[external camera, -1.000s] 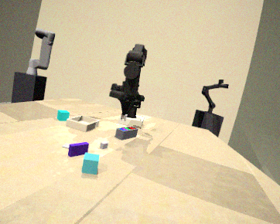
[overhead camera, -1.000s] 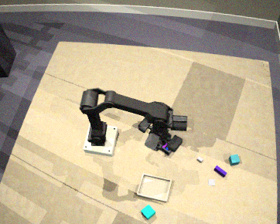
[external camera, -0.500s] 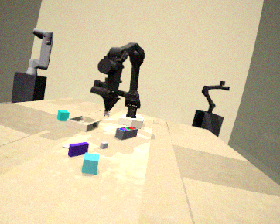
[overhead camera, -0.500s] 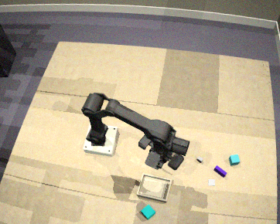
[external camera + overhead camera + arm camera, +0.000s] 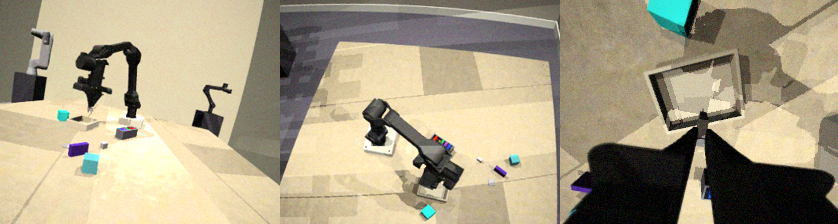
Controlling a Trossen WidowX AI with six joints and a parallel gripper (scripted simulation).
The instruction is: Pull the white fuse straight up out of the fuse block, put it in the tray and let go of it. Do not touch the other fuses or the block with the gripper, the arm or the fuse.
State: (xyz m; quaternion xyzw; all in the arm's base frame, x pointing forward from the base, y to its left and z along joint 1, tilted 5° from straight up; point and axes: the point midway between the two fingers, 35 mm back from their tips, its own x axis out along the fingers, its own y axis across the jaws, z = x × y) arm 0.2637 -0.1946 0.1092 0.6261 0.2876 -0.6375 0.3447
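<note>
Right now my gripper tip is 90 mm above the beige tray, 20 mm to the left of it and 10 mm past it. Round my gripper tip: white fuse 10 mm below; purple block 290 mm ahead, 80 mm below, 40 mm to the left; cyan cube 130 mm to the right, 70 mm below, 30 mm behind.
</note>
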